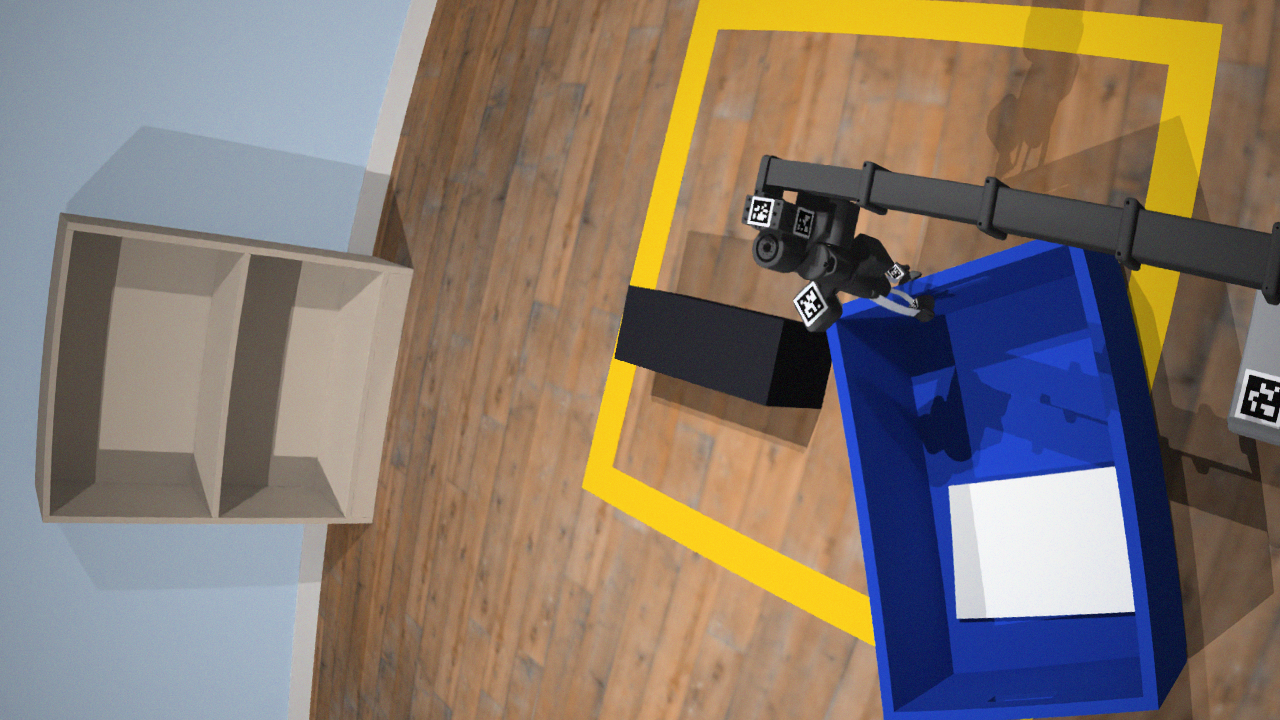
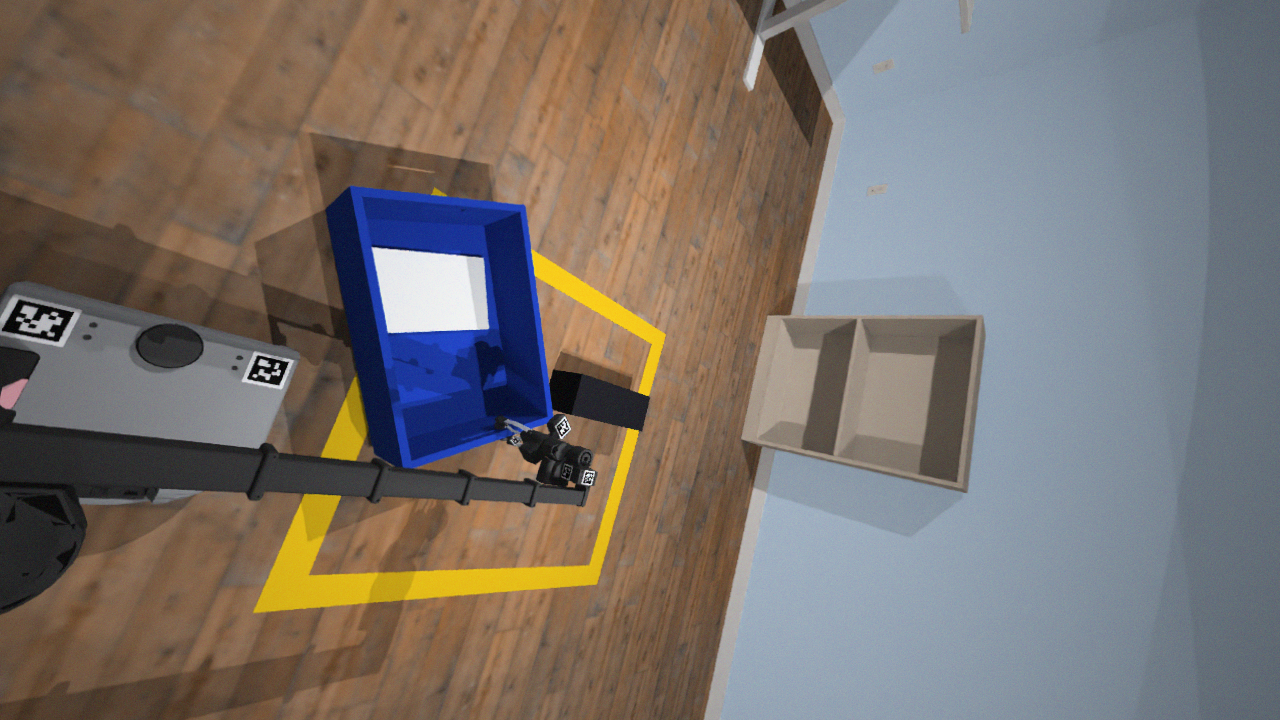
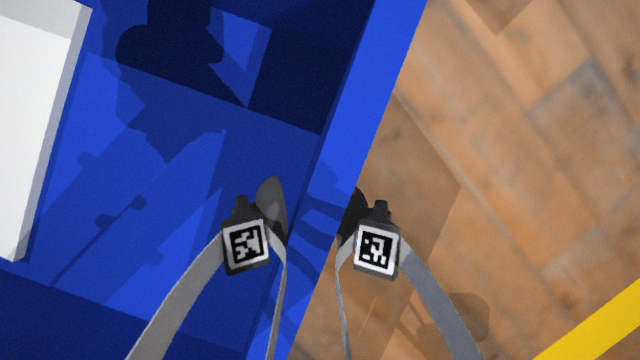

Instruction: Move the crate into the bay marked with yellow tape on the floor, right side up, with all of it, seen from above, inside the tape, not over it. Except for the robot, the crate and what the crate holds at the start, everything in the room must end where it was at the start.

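Observation:
The blue crate is open side up and holds a white box. My gripper is shut on the crate's wall near a corner, one finger inside and one outside. The yellow tape outlines the bay. Seen from above, part of the crate overlaps the bay and part extends over and past the tape. The crate hides stretches of tape. Whether its underside touches the floor cannot be told.
A black block stands partly over the tape, close to the crate's side. A beige shelf unit is by the blue wall. My arm reaches over the bay from the base. White furniture legs show at the far edge.

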